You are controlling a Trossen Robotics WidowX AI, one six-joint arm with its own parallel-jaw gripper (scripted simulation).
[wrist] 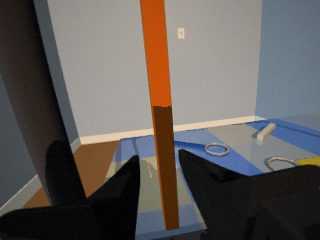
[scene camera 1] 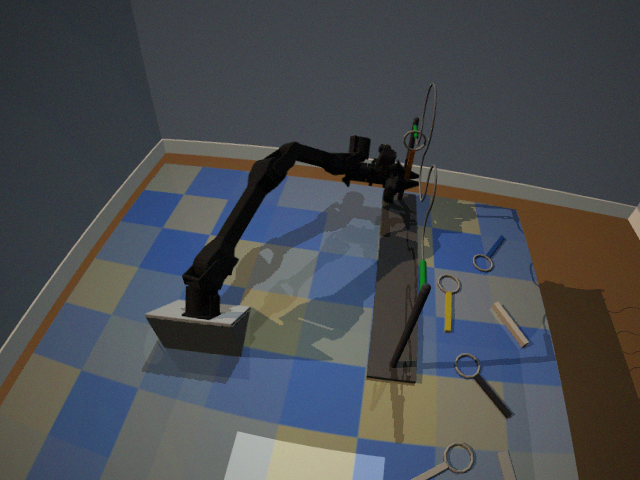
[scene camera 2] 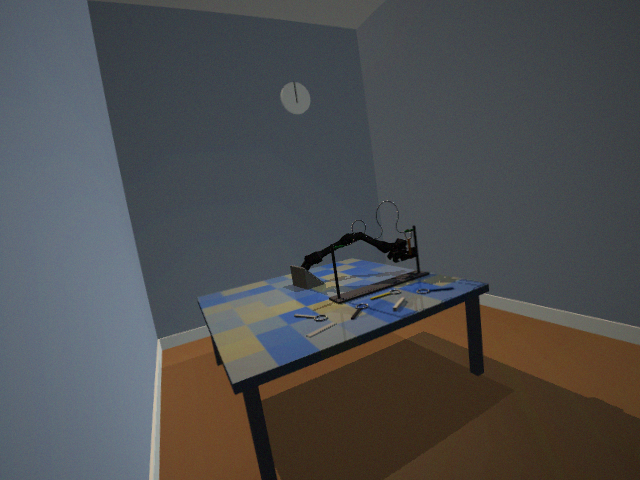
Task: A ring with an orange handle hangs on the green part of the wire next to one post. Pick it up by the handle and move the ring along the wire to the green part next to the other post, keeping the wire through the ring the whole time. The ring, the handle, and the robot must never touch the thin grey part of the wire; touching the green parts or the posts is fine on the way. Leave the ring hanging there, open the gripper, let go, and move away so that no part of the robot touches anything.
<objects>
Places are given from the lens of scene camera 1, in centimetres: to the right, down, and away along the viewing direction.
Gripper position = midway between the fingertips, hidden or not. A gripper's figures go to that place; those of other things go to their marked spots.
gripper (scene camera 1: 419,180): 29, -18, 106
dark base plate (scene camera 1: 393,352): 17, 26, 81
</objects>
